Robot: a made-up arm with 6 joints. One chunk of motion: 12 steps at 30 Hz.
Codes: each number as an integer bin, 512 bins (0 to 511) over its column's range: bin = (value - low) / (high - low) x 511, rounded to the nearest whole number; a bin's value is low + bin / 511 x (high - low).
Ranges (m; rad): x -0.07..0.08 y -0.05..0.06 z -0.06..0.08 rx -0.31..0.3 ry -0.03..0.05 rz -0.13..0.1
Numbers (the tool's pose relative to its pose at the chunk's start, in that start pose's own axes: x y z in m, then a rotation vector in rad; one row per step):
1: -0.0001 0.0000 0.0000 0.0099 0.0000 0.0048
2: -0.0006 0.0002 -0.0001 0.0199 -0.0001 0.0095
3: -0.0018 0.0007 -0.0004 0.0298 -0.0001 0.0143
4: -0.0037 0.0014 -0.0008 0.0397 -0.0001 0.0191
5: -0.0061 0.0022 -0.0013 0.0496 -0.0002 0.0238
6: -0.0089 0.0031 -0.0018 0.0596 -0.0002 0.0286
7: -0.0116 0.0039 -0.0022 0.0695 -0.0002 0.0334
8: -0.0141 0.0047 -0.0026 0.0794 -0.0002 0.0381
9: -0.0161 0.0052 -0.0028 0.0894 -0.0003 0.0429
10: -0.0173 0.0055 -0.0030 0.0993 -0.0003 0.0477
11: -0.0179 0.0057 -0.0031 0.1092 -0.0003 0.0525
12: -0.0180 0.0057 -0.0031 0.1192 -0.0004 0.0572
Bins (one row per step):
1: 238 232 219 268 192 299
2: 236 233 219 276 191 310
3: 232 236 218 285 191 321
4: 226 239 216 293 191 331
5: 218 242 214 301 190 342
6: 208 247 212 310 190 352
7: 199 250 211 318 190 363
8: 190 254 210 326 190 373
9: 184 256 209 335 190 384
10: 180 258 208 343 190 395
11: 177 259 208 351 190 405
12: 177 259 208 360 189 416

